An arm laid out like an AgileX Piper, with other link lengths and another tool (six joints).
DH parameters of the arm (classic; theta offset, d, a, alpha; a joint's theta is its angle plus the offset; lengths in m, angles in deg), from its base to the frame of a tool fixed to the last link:
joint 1: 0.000 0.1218 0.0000 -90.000
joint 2: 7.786 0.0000 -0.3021 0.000
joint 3: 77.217 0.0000 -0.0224 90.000
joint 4: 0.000 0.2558 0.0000 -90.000
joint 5: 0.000 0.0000 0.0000 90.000
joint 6: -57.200 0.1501 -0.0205 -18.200
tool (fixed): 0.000 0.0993 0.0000 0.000
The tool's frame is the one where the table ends.
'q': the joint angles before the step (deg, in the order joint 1, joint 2, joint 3, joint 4, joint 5, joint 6). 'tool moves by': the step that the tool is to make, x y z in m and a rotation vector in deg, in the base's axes. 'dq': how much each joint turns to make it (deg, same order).
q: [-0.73 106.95 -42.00 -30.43 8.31 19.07]
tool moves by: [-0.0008 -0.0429 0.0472 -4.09 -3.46 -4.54]
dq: [-4.38 -9.08 0.08 -2.24 6.27 0.16]
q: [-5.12 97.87 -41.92 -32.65 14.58 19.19]
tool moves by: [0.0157 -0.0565 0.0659 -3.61 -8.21 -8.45]
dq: [-6.39 -8.20 -3.65 -2.90 4.42 2.80]
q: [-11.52 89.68 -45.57 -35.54 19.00 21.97]
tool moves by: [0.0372 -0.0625 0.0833 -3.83 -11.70 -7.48]
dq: [-6.55 -2.76 -9.95 -2.06 1.05 2.10]
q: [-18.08 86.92 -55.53 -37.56 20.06 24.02]
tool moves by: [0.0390 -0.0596 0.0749 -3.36 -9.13 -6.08]
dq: [-4.75 3.50 -14.27 -0.35 1.59 0.93]
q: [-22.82 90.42 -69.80 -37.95 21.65 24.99]
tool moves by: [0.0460 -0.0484 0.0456 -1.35 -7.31 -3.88]
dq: [-2.84 8.20 -14.97 -0.03 0.04 2.13]
